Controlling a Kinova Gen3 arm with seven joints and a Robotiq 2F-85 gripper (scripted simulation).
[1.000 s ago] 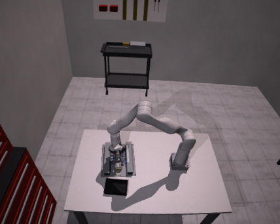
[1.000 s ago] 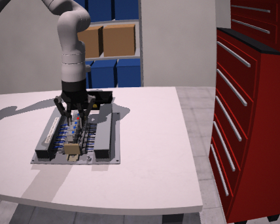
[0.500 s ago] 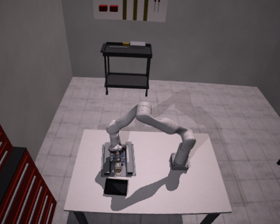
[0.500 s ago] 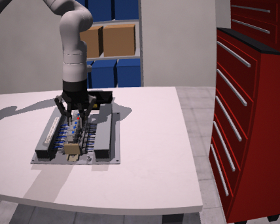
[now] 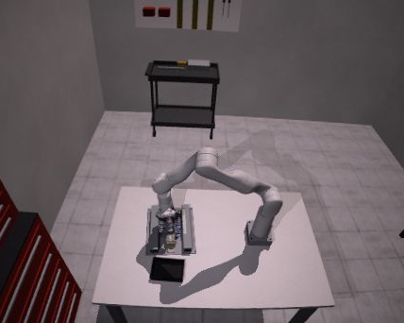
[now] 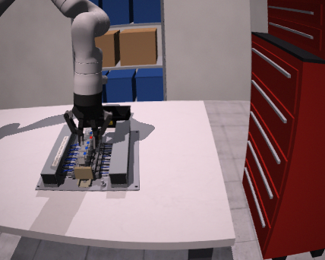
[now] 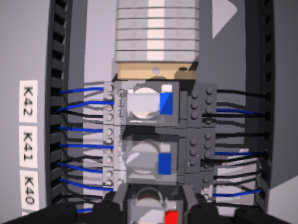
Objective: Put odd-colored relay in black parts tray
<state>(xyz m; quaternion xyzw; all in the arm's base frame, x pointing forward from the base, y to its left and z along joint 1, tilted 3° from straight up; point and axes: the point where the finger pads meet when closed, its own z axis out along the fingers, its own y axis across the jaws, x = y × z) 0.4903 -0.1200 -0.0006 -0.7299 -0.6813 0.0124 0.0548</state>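
My gripper is now 10 mm above the red-button relay. Round my hand: black parts tray (30 mm ahead, 270 mm to the left, 40 mm below).
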